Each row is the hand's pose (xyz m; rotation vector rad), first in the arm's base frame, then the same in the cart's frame.
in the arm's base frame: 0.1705 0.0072 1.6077 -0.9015 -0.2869 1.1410
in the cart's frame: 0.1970 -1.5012 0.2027 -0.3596 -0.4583 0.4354
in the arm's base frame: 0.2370 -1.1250 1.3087 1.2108 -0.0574 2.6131
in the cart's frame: -0.1606 -2.0708 -0.7583 1.0381 -1.2262 2.2002
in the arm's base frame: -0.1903 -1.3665 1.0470 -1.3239 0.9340 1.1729
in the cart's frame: -0.5648 -1.8539 -1.0728 -0.5068 0.6469 0.8781
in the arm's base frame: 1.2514 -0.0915 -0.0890 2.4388 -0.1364 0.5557
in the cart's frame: 1.5306 -1.0975 -1.2517 2.8509 -1.1608 0.4183
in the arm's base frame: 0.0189 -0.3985 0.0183 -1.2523 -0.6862 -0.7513
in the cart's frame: 0.3077 -0.7379 -1.2530 -0.7357 -0.1082 -1.3612
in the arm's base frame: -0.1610 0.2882 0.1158 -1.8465 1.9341 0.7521
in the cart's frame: 0.4264 -0.2728 -0.7210 -0.8805 1.6707 0.9647
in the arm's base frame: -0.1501 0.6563 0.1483 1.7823 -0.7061 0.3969
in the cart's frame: 0.5877 -0.0655 -0.4608 2.1162 -1.4793 -0.1615
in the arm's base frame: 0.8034 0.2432 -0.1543 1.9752 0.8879 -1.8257
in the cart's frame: 1.3080 -0.6235 -1.0448 -2.1381 -0.8486 1.2961
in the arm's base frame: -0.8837 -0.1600 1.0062 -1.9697 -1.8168 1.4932
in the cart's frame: -0.6251 -0.7221 -0.2645 -1.9218 -1.3860 0.5071
